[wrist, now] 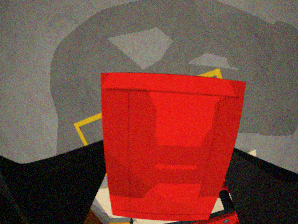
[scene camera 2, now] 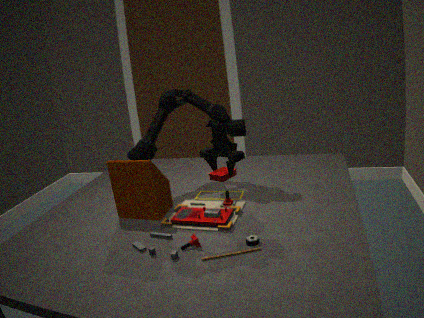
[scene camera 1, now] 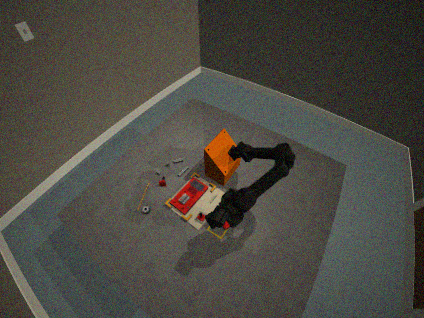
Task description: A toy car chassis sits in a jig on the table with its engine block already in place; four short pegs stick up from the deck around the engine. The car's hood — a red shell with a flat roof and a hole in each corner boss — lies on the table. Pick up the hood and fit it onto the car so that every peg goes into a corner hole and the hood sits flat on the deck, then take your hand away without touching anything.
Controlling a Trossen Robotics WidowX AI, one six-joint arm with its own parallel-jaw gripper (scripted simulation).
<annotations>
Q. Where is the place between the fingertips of my gripper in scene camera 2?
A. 223,174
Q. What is my gripper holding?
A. A red hood.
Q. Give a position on a red hood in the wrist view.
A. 168,139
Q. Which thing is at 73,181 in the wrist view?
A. My gripper.
</annotations>
